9 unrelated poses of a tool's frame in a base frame.
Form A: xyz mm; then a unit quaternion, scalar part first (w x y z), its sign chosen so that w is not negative.
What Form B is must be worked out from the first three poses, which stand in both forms.
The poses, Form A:
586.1 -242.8 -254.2 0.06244 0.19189 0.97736 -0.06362
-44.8 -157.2 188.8 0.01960 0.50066 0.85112 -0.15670
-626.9 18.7 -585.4 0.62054 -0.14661 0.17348 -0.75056
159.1 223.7 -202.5 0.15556 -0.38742 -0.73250 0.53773
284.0 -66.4 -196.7 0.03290 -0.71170 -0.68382 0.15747
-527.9 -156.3 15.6 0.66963 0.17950 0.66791 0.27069
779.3 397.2 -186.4 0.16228 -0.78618 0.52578 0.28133
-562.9 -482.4 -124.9 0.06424 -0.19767 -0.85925 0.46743
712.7 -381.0 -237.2 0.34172 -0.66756 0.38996 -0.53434
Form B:
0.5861 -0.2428 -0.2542 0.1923 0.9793 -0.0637 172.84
-0.0448 -0.1572 0.1888 0.5008 0.8513 -0.1567 177.75
-0.6269 0.0187 -0.5854 -0.1870 0.2212 -0.9571 103.29
0.1591 0.2237 -0.2025 -0.3922 -0.7415 0.5444 162.10
0.2840 -0.0664 -0.1967 -0.7121 -0.6842 0.1576 176.23
-0.5279 -0.1563 0.0156 0.2417 0.8993 0.3645 95.92
0.7793 0.3972 -0.1864 -0.7967 0.5328 0.2851 161.32
-0.5629 -0.4824 -0.1249 -0.1981 -0.8610 0.4684 172.63
0.7127 -0.3810 -0.2372 -0.7103 0.4149 -0.5686 140.04

